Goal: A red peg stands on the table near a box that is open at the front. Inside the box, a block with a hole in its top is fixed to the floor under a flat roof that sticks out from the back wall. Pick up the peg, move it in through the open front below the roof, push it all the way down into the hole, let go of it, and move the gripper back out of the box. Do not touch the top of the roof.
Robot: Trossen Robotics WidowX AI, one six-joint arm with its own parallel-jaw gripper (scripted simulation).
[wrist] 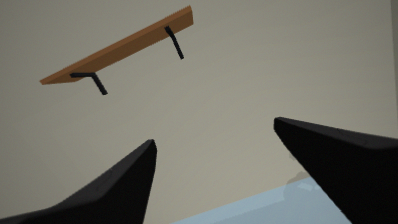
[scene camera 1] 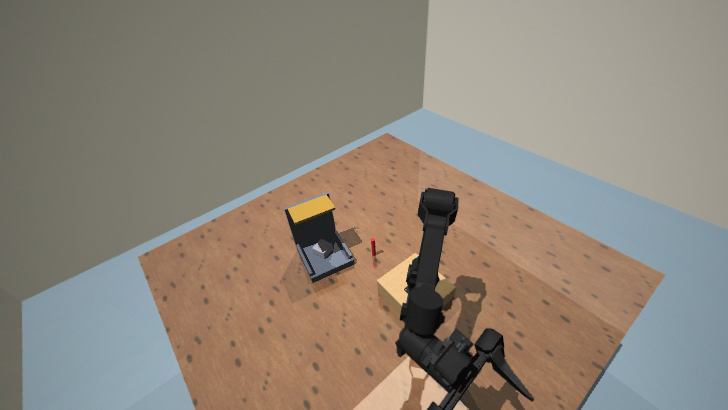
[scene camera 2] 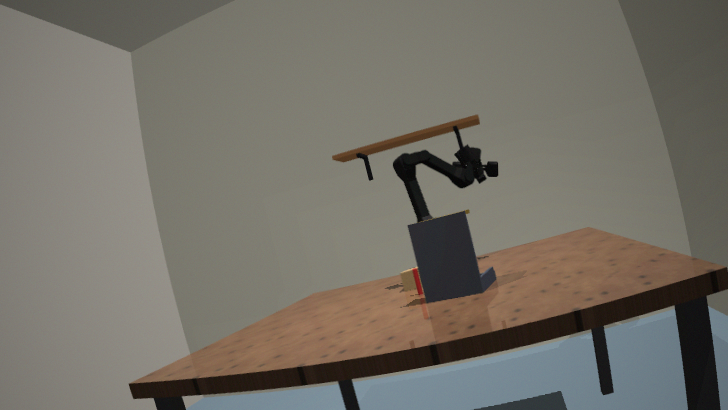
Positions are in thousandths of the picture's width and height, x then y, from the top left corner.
Labels:
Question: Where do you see a back wall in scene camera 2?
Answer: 615, 645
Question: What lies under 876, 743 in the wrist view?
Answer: My gripper.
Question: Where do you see a back wall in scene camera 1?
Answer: At 425, 567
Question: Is my gripper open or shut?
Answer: Open.

